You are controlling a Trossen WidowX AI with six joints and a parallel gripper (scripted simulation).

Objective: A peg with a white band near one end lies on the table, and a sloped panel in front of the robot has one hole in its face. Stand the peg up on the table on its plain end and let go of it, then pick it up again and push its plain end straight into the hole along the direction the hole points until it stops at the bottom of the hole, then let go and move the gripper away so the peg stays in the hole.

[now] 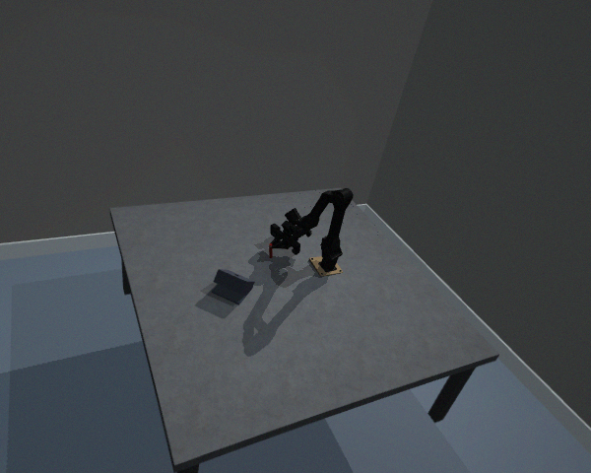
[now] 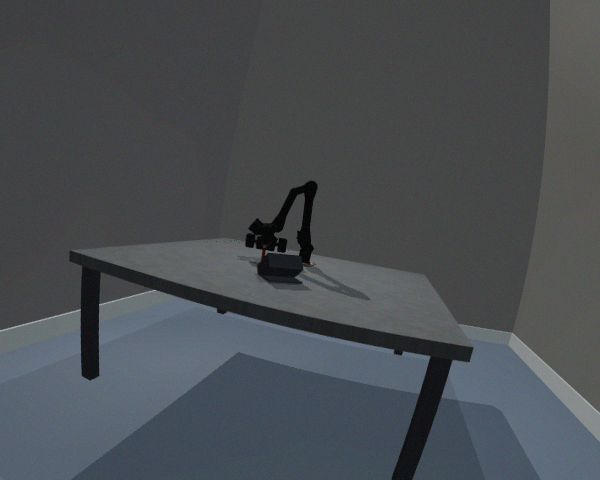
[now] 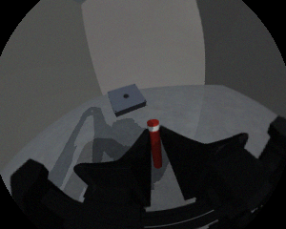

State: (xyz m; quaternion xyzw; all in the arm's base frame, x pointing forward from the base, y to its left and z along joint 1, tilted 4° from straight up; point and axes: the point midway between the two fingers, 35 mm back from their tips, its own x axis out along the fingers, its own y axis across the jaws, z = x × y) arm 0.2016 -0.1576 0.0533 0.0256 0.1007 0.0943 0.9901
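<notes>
My gripper tip is 1 cm above the red peg. The rest, counted from my gripper tip: sloped dark panel: 23 cm ahead, 12 cm to the left, 3 cm below.
</notes>
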